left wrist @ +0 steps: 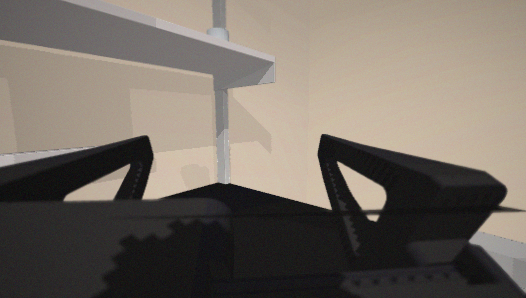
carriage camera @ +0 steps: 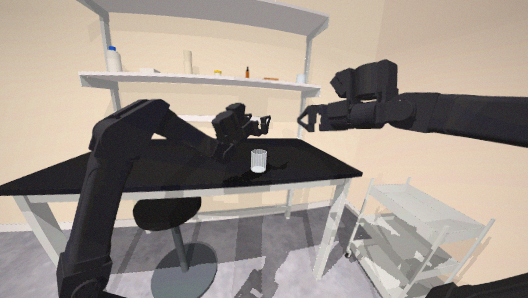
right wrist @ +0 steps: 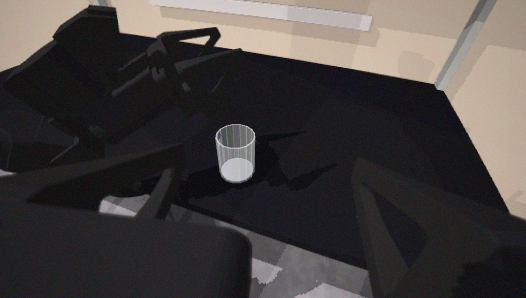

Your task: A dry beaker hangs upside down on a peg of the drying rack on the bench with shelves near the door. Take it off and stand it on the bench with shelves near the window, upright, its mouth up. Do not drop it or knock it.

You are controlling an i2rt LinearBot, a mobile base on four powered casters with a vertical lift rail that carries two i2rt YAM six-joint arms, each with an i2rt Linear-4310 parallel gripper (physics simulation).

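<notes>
A clear glass beaker stands upright, its mouth up, on the black bench top, a little back from the front edge. My left gripper is open and empty, raised above the bench and apart from the beaker. The beaker does not show in the left wrist view. My right gripper is open and empty, in the air to the right of the left one. The drying rack does not show in these views.
Above the bench a shelf holds a blue-capped bottle, a tall beige cylinder and small items. A round stool stands at the bench's front. A white two-tier cart stands at the right.
</notes>
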